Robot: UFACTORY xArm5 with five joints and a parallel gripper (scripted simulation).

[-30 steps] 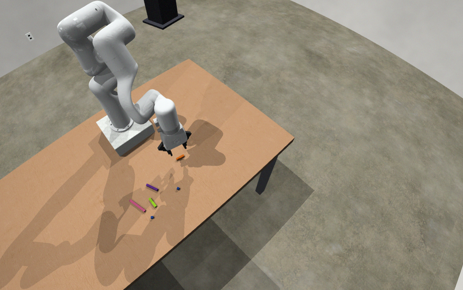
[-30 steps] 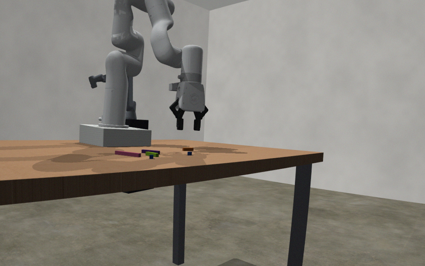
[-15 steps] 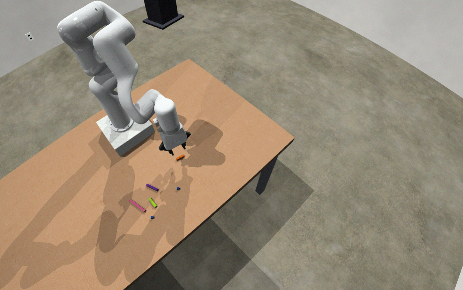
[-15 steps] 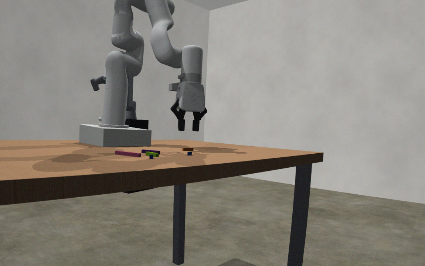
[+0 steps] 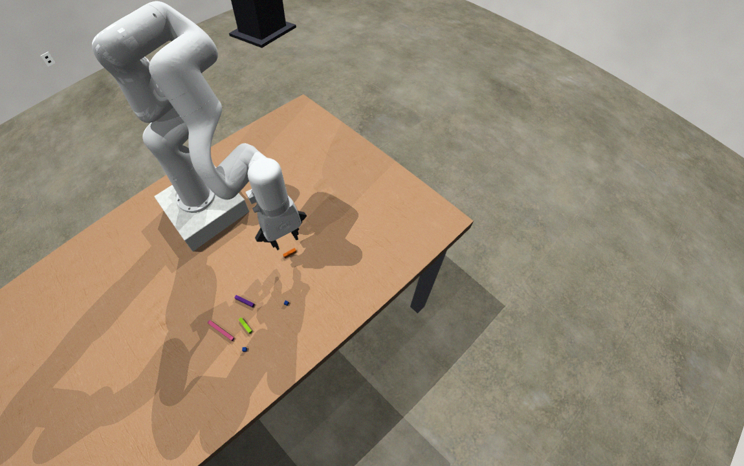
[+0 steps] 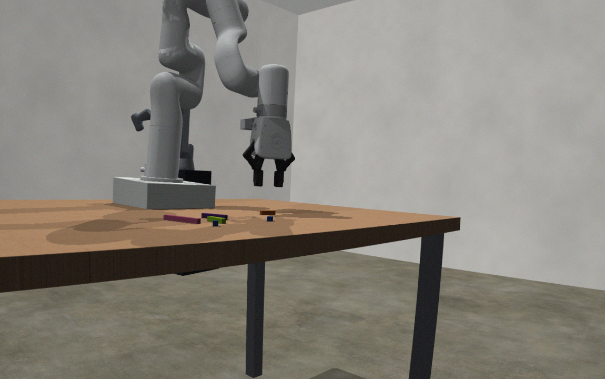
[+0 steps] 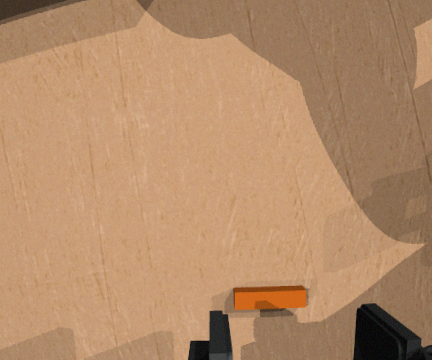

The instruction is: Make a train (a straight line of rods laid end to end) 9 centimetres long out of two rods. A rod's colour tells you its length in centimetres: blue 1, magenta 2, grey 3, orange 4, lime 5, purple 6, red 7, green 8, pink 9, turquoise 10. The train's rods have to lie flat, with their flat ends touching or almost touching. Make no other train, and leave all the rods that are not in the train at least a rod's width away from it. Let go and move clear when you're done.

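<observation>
The orange rod lies 80 mm below my hand. From my hand the other things lie so: pink rod: 300 mm to the right, 80 mm below; then purple rod: 190 mm to the right, 80 mm below; then lime rod: 50 mm ahead, 240 mm to the right, 80 mm below.
</observation>
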